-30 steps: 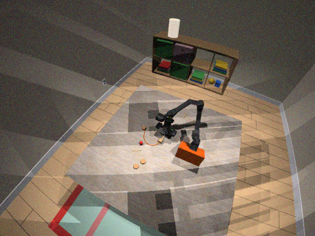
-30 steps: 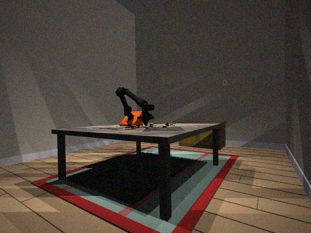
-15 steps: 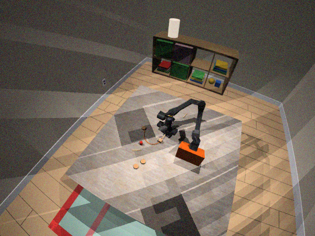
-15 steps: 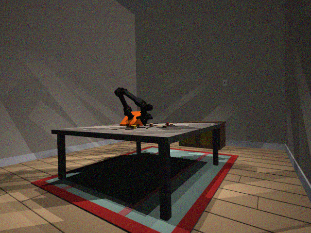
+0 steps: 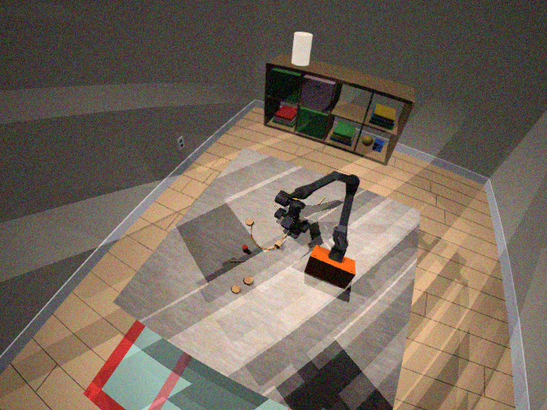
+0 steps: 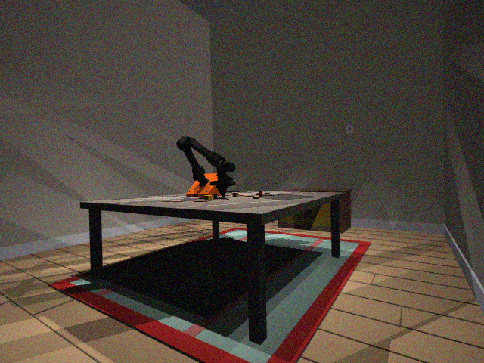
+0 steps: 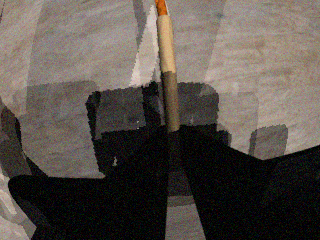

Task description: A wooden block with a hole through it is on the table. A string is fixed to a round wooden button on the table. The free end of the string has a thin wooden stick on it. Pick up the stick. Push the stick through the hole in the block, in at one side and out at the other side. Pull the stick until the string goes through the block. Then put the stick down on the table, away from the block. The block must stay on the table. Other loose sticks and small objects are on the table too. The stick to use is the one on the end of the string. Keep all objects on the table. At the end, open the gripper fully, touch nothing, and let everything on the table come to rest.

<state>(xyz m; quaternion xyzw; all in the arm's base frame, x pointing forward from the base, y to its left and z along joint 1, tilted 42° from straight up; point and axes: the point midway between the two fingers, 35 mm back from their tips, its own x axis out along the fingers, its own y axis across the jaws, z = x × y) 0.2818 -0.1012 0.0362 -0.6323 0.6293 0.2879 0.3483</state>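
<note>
The small green object lies 3 cm behind my gripper tip, 5 cm to the right of it and 1 cm above it. The rest, counted from my gripper tip: yellow cube: 6 cm ahead, 19 cm to the right, 1 cm above; then wooden block: 1 cm ahead, 11 cm to the left; then round wooden button: 21 cm ahead, 7 cm to the left.
</note>
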